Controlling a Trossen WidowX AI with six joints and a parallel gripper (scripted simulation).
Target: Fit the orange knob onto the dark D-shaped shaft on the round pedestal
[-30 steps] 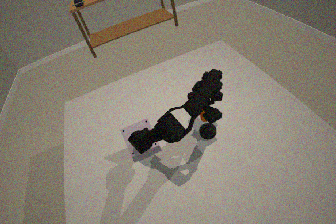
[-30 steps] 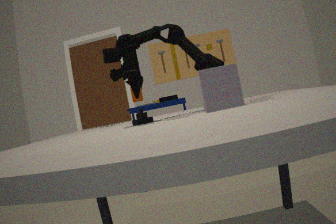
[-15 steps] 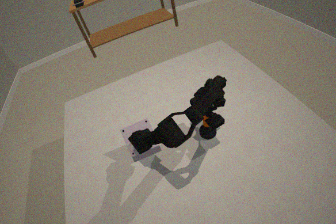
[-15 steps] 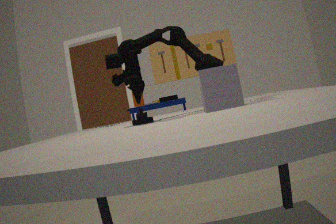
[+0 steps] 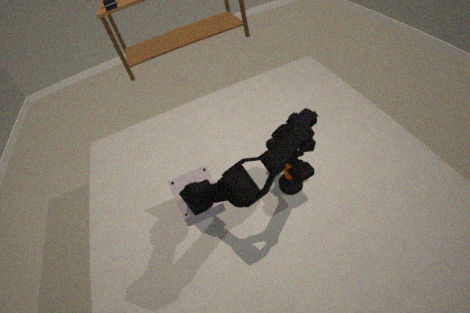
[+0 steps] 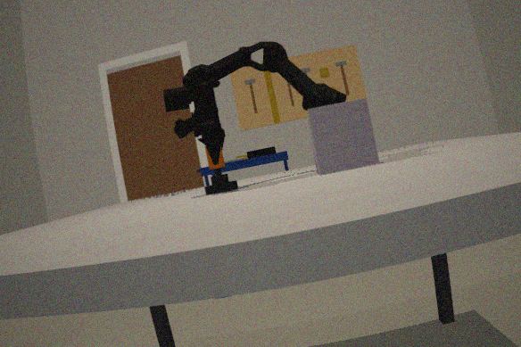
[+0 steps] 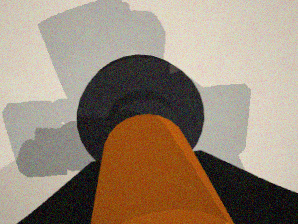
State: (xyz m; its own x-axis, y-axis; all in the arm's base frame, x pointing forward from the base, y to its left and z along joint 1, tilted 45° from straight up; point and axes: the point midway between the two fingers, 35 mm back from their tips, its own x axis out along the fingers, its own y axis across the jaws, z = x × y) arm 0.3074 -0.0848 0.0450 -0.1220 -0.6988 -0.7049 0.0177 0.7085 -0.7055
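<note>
The orange knob is 2 cm above my gripper tip. From my gripper tip the other things lie so: round pedestal (4 cm below).
</note>
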